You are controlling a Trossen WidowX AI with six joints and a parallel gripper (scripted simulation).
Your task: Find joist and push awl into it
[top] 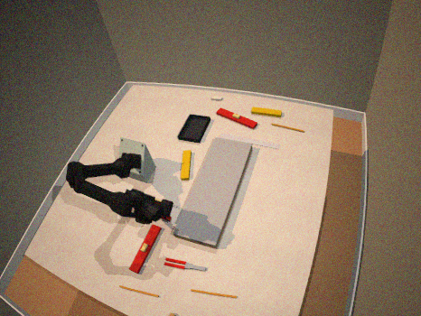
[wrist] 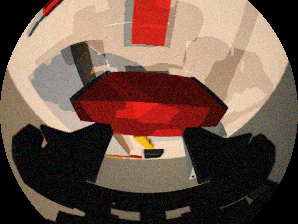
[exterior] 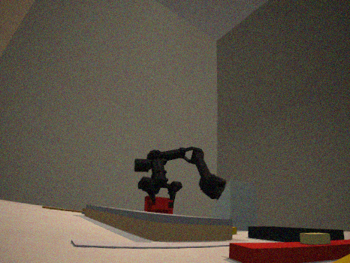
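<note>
The stud finder is 20 mm behind my gripper tip. Round my gripper tip: black tray (40 mm behind, 490 mm to the left, 60 mm below); awl (10 mm ahead, 40 mm to the left, 70 mm below).
</note>
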